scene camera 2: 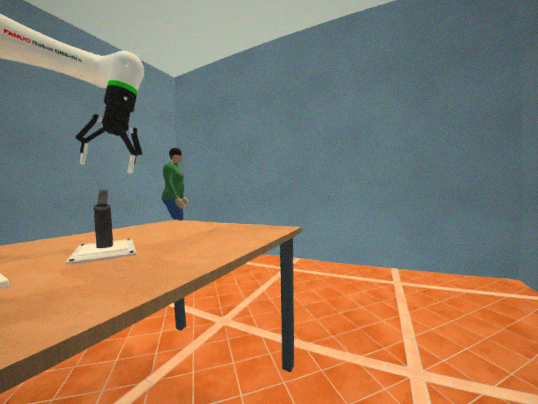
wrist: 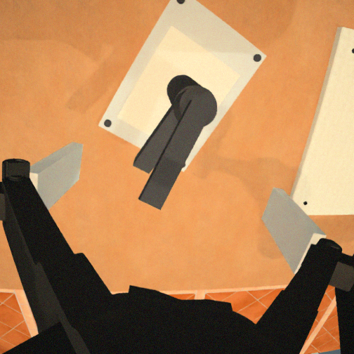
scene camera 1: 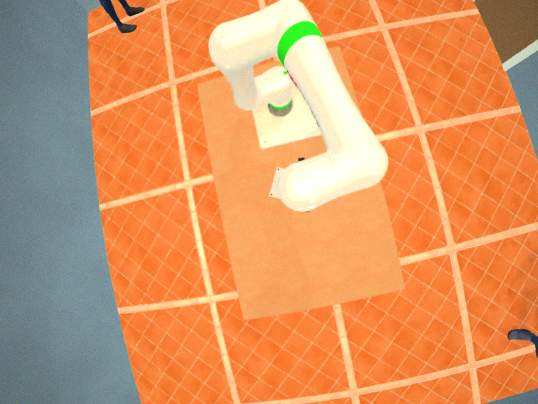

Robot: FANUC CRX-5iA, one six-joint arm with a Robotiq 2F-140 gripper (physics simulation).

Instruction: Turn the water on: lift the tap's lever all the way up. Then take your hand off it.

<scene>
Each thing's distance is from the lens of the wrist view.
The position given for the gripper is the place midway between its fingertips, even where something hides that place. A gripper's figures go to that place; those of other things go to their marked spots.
gripper (wrist: 176, 183): 19 cm
dark lever (wrist: 195, 107): 30 cm
</scene>
